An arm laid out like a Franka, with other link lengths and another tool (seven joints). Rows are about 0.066 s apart.
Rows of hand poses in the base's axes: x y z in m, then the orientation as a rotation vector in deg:
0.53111, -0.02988, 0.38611, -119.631, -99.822, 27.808
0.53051, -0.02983, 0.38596, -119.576, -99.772, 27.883
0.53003, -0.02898, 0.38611, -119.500, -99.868, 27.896
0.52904, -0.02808, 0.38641, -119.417, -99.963, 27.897
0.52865, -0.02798, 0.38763, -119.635, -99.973, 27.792
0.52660, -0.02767, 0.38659, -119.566, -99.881, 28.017
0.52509, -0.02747, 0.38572, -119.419, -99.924, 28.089
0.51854, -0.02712, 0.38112, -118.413, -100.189, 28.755
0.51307, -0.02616, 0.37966, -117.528, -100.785, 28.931
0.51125, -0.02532, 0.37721, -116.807, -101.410, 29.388
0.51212, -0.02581, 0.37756, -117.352, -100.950, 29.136
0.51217, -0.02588, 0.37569, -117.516, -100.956, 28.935
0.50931, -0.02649, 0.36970, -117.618, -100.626, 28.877
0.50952, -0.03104, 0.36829, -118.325, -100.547, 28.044
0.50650, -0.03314, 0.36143, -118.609, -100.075, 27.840
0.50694, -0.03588, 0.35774, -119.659, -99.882, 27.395
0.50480, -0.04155, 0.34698, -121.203, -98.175, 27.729
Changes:
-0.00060, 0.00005, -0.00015, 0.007, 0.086, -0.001
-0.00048, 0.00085, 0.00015, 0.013, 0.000, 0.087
-0.00099, 0.00090, 0.00030, 0.024, -0.001, 0.086
-0.00039, 0.00010, 0.00122, -0.081, -0.167, -0.082
-0.00205, 0.00031, -0.00104, -0.055, 0.178, 0.001
-0.00151, 0.00020, -0.00087, 0.040, 0.089, 0.086
-0.00655, 0.00035, -0.00460, 0.181, 0.698, 0.602
-0.00547, 0.00096, -0.00146, 0.282, 0.260, 0.692
-0.00182, 0.00084, -0.00245, 0.009, 0.272, 0.705
0.00087, -0.00049, 0.00035, -0.063, -0.173, -0.509
0.00005, -0.00007, -0.00187, 0.011, -0.176, -0.084
-0.00286, -0.00061, -0.00599, 0.063, 0.083, -0.249
0.00021, -0.00455, -0.00141, 0.052, -0.695, -0.421
-0.00302, -0.00210, -0.00686, 0.073, -0.010, -0.421
0.00044, -0.00274, -0.00369, -0.355, -0.660, -0.537
-0.00214, -0.00567, -0.01076, -0.668, 0.128, -1.511

